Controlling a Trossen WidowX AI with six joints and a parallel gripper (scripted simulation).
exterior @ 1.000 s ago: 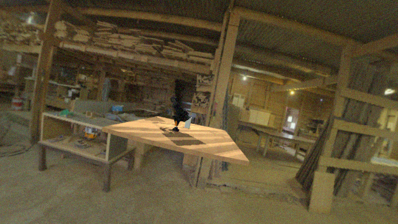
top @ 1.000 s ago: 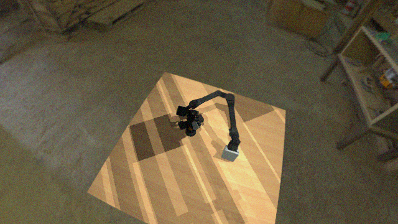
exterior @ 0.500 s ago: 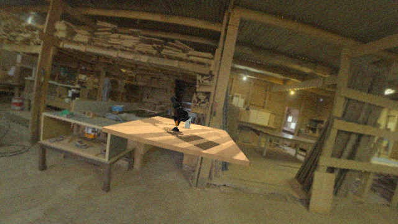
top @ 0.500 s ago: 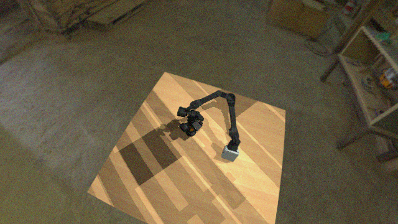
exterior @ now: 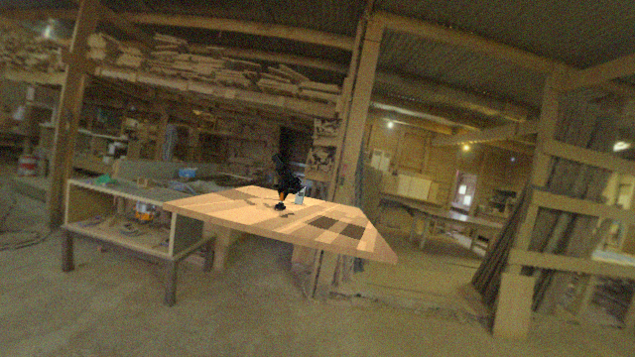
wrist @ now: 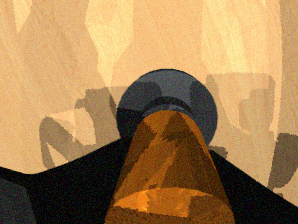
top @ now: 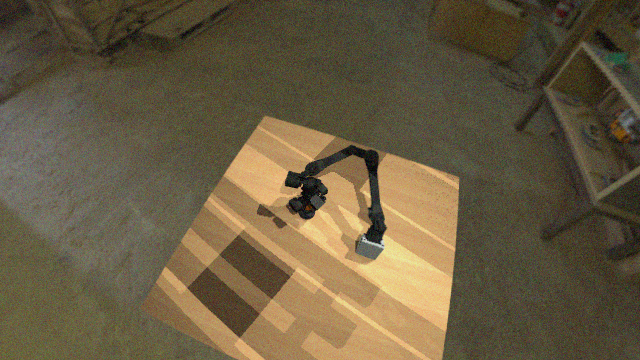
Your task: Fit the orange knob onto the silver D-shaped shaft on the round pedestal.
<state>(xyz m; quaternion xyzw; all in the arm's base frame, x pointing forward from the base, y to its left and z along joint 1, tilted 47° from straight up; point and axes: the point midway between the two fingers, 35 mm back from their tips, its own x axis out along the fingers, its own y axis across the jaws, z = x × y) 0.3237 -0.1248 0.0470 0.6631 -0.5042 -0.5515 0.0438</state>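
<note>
Right now my gripper tip is 4 cm above the dark pedestal. From my gripper tip the other things lie so: orange knob 3 cm above.
</note>
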